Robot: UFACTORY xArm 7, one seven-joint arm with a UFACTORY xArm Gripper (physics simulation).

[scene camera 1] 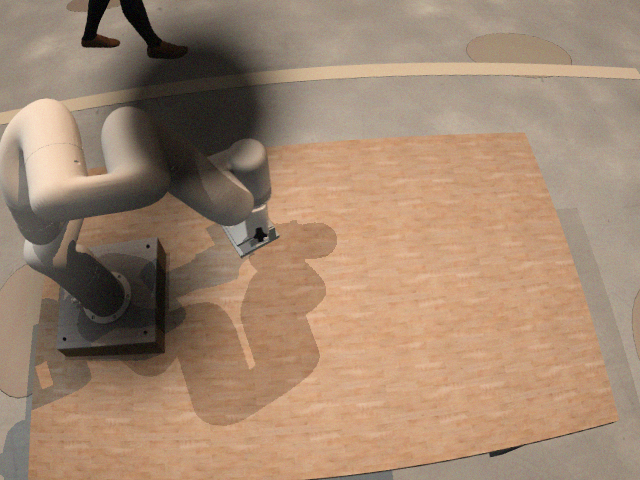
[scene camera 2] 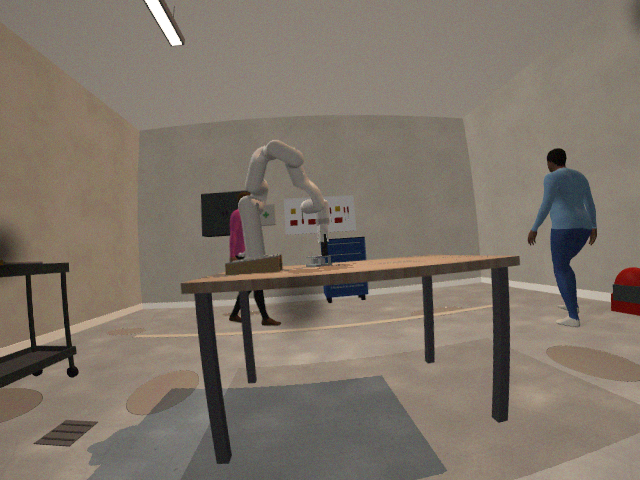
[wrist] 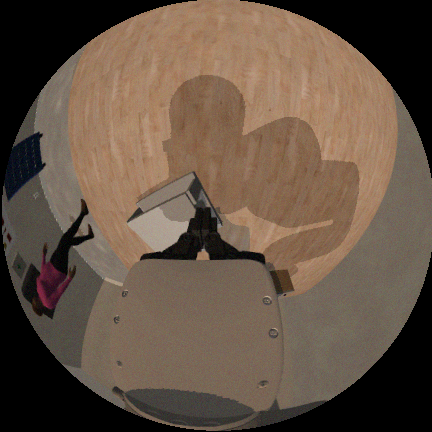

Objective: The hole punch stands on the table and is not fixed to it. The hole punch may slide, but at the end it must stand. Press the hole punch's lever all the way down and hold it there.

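Seen in the pictures: gripper, fingertip midpoint: (scene camera 1: 260, 234) (scene camera 2: 324, 255) (wrist: 204, 216); arm's base, link origin: (scene camera 1: 108, 298) (scene camera 2: 256, 258).
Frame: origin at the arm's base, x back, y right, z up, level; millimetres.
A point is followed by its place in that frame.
Note:
The hole punch (scene camera 1: 247, 250) @[x -310, y -145, z -57 mm] (scene camera 2: 313, 261) @[x -278, y -226, z -43 mm] (wrist: 159, 226) @[x -320, y -221, z -13 mm] is light grey with a darker base edge. It stands upright on the wooden table (scene camera 1: 413, 284) @[x -688, y -49, z -69 mm] (scene camera 2: 413, 264) @[x -698, y 254, z -69 mm] (wrist: 280, 70) @[x -551, y -86, z -69 mm], a little in front of the arm's base and turned at an angle. My gripper (scene camera 1: 260, 235) @[x -345, y -160, z -14 mm] (scene camera 2: 324, 253) @[x -345, y -160, z -14 mm] (wrist: 204, 216) @[x -345, y -160, z -14 mm] is shut and empty, pointing down. Its black fingertips are at the hole punch, over the side with the dark gap in the wrist view, and overlap it in all three views. The fingers hide part of the lever, so contact and how far down the lever is cannot be told.
The arm's square base plate (scene camera 1: 147, 330) @[x -105, y 77, z 6 mm] (scene camera 2: 253, 265) @[x -9, y 110, z -32 mm] stands on the table near the hole punch. The arm's shadow falls across the table. Off the table are a blue cabinet (scene camera 2: 347, 250) (wrist: 24, 165), a black cart (scene camera 2: 38, 268), and two walking people.

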